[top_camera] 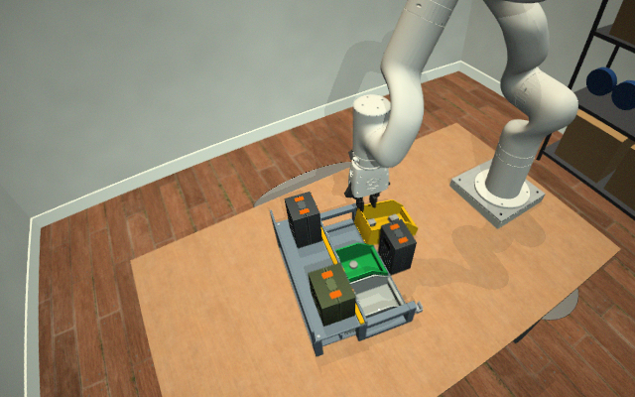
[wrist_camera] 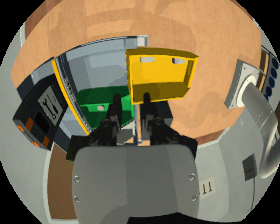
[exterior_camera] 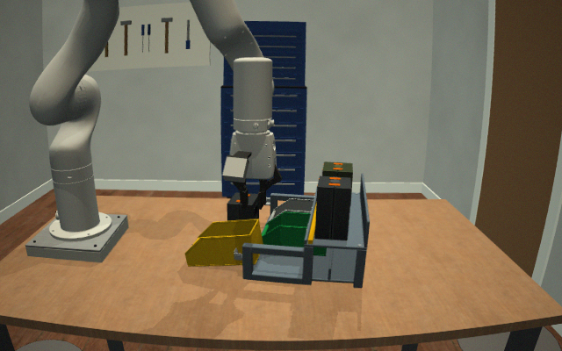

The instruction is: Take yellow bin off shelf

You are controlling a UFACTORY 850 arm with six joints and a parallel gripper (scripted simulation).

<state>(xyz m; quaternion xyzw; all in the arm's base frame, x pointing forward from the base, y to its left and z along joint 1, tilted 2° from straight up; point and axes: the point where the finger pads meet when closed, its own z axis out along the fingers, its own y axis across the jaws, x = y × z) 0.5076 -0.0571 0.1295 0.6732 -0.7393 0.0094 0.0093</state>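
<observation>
The yellow bin lies 12 cm below my hand, 7 cm behind it and 1 cm to the left of it. From my hand the other things lie so: grey bin (21 cm to the left, 13 cm below, 11 cm ahead); olive box (21 cm to the left, 21 cm ahead, 2 cm below); green bin (13 cm below, 10 cm to the left, 10 cm ahead).
</observation>
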